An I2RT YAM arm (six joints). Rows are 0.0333 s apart.
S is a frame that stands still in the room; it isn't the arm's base.
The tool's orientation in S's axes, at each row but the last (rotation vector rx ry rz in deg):
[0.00, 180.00, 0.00]
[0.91, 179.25, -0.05]
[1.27, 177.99, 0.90]
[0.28, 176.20, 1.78]
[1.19, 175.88, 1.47]
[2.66, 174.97, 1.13]
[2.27, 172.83, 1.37]
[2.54, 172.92, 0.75]
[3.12, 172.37, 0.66]
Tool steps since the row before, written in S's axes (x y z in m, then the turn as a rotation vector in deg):
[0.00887, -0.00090, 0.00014, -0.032, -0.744, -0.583]
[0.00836, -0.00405, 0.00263, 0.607, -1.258, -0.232]
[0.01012, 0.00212, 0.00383, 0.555, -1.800, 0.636]
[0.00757, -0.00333, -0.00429, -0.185, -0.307, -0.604]
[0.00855, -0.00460, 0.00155, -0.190, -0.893, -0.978]
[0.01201, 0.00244, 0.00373, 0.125, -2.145, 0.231]
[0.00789, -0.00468, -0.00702, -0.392, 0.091, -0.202]
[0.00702, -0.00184, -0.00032, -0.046, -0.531, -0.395]
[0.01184, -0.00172, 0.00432, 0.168, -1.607, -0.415]
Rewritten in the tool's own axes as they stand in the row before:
[-0.00887, -0.00090, -0.00014, 0.032, -0.744, 0.583]
[-0.00843, -0.00397, -0.00252, -0.617, -1.252, 0.241]
[-0.01022, 0.00230, -0.00345, -0.603, -1.785, -0.634]
[-0.00728, -0.00340, 0.00471, 0.223, -0.320, 0.584]
[-0.00870, -0.00446, -0.00101, 0.247, -0.912, 0.947]
[-0.01221, 0.00285, -0.00264, -0.211, -2.137, -0.244]
[-0.00708, -0.00460, 0.00788, 0.416, 0.078, 0.153]
[-0.00698, -0.00164, 0.00117, 0.078, -0.536, 0.383]
[-0.01236, -0.00125, -0.00272, -0.170, -1.604, 0.425]

